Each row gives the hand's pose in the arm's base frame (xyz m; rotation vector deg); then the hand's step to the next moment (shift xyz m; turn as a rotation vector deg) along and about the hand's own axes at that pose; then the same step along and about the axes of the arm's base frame.
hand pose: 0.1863 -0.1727 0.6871 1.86 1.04 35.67
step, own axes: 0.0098 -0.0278 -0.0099 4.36 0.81 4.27
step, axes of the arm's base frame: 0.0239 -0.0166 -0.0110 3.18 3.09 4.26
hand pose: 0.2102 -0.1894 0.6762 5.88 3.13 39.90
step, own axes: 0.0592 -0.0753 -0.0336 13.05 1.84 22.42
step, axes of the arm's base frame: 0.0905 -0.0168 -0.0428 10.72 8.08 22.27
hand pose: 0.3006 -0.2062 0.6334 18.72 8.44 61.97
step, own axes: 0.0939 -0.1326 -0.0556 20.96 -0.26 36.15
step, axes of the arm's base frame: 0.1399 0.0368 -0.0926 19.96 11.58 34.84
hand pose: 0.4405 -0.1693 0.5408 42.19 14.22 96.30
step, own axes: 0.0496 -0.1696 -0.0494 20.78 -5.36 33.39
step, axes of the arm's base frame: 0.1035 0.1010 -0.1130 22.44 13.33 29.90
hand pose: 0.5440 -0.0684 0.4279 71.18 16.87 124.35
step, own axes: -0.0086 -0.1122 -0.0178 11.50 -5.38 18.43
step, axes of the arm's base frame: 0.0330 0.0850 -0.0684 13.34 9.28 15.39
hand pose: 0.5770 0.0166 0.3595 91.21 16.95 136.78
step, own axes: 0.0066 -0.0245 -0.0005 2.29 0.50 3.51
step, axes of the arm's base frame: -0.0005 0.0253 -0.0020 2.35 0.36 3.49
